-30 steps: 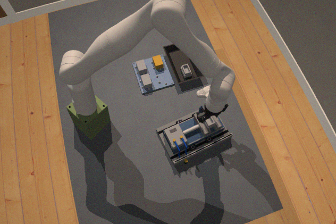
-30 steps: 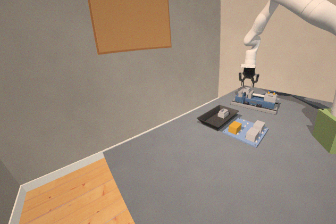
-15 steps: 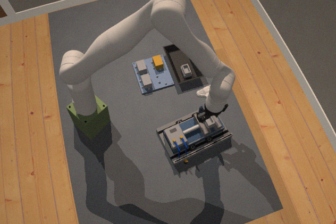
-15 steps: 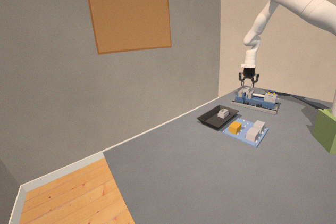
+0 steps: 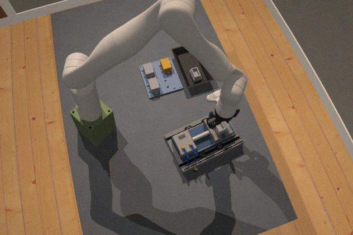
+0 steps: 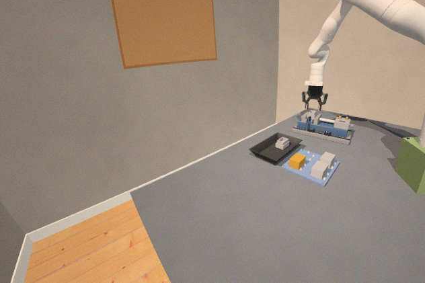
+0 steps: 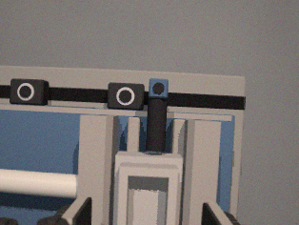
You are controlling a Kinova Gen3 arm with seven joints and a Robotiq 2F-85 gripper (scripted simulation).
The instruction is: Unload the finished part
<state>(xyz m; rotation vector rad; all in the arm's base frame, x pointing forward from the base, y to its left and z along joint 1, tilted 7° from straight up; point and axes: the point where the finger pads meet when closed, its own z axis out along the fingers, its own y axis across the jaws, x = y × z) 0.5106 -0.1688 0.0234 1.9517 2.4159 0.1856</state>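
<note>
The cylinder rod lies 80 mm behind my hand, 60 mm below it and 20 mm to the right of it. The rest, counted from my hand: vise: 100 mm below, 70 mm behind, 10 mm to the right; then light blue fixture plate: 350 mm to the left, 180 mm behind, 130 mm below; then tray floor: 360 mm to the left, 130 mm below, 20 mm behind.
</note>
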